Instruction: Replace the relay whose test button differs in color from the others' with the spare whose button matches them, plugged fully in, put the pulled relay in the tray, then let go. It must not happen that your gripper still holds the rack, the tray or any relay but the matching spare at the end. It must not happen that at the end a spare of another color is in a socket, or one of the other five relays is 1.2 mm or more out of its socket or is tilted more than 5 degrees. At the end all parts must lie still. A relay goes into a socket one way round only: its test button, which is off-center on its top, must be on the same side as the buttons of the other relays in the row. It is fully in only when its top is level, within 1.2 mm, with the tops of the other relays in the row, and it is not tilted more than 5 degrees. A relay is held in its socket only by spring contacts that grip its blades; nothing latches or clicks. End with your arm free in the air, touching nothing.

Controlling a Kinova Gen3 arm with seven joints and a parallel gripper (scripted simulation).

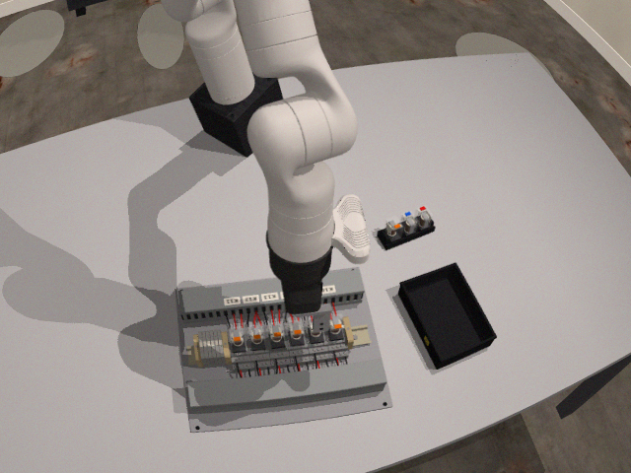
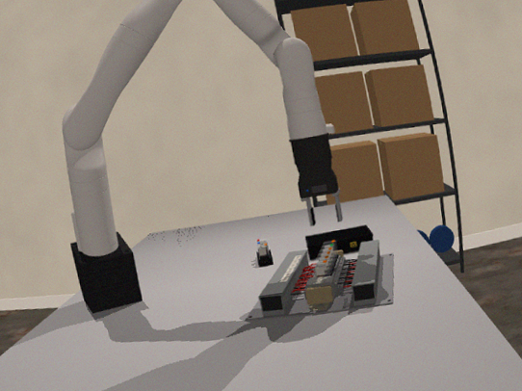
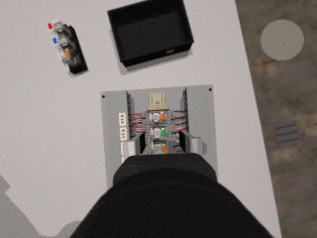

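My hand is 90 mm above the green-button relay and 10 mm past it. From my hand the other things lie so: spare holder: 200 mm to the left, 200 mm behind, 130 mm below; blue-button relay: 200 mm to the left, 200 mm behind, 110 mm below; black tray: 230 mm to the left, 120 mm below, 10 mm behind.
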